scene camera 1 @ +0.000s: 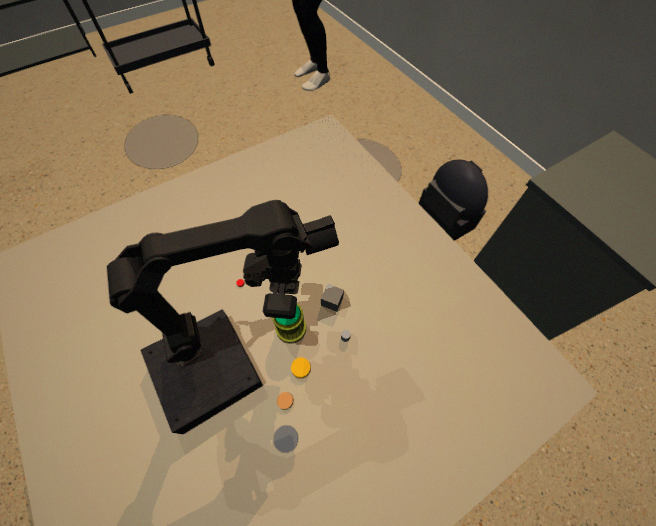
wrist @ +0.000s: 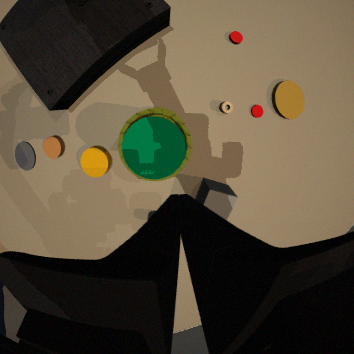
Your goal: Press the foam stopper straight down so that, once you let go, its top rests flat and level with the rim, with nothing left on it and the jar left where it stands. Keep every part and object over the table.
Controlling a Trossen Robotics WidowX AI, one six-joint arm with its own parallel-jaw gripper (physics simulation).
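Observation:
The foam stopper (scene camera 1: 296, 314) (wrist: 160, 135) is a green round plug in the mouth of the upright olive ribbed jar (scene camera 1: 290, 333) (wrist: 156, 111). In the scene view its green side seems to stand above the rim, partly covered by the gripper. In the wrist view its top looks bare, with a shadow over most of it, and the rim shows widest on the far side. My gripper (scene camera 1: 280, 305) (wrist: 178, 202) is shut and empty, pointing down. Its tips appear just below and right of the jar in the wrist view. Their height and any contact cannot be told.
A grey block (scene camera 1: 332, 298) (wrist: 218, 200) and a small grey cylinder (scene camera 1: 345, 335) are near the jar. A yellow disc (scene camera 1: 300, 367) (wrist: 95, 161), orange disc (scene camera 1: 284, 400) (wrist: 53, 147) and grey disc (scene camera 1: 285, 438) (wrist: 25, 155) lie on one side; red discs, a small ring (wrist: 226, 107) and a tan disc (wrist: 288, 99) on the other.

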